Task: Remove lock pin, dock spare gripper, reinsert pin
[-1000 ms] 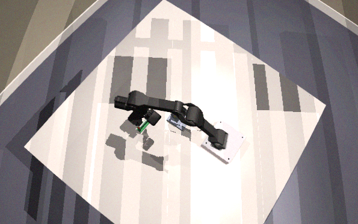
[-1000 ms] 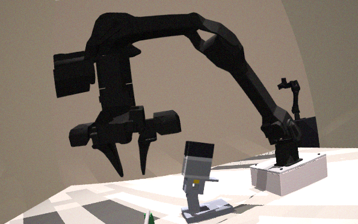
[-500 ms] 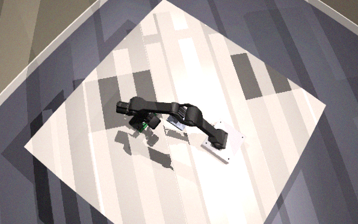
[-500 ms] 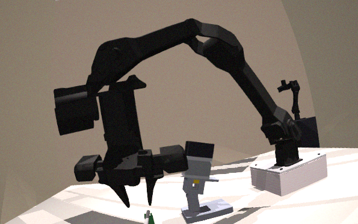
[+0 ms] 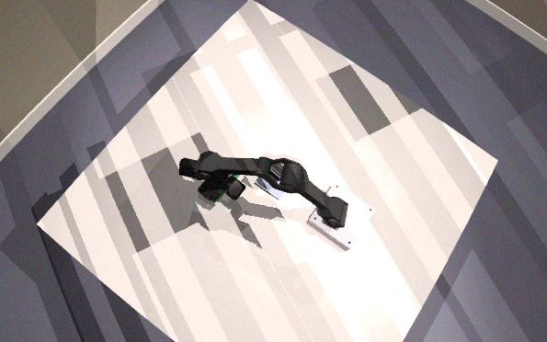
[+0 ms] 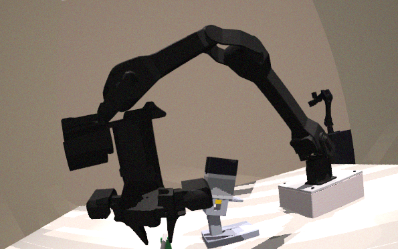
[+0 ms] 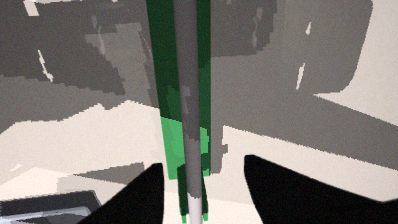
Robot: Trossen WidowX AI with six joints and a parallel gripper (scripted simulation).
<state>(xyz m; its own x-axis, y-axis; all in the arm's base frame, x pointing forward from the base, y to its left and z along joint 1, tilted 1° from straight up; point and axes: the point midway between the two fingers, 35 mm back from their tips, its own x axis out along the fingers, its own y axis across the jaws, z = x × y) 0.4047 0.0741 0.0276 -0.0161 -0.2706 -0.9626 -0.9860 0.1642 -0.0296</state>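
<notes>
The green stand is 1 cm to the left of my gripper tip and 3 cm below it. Also, from my gripper tip: spare gripper 14 cm behind, 9 cm to the right, 7 cm above; grey mount 14 cm behind, 9 cm to the right.
</notes>
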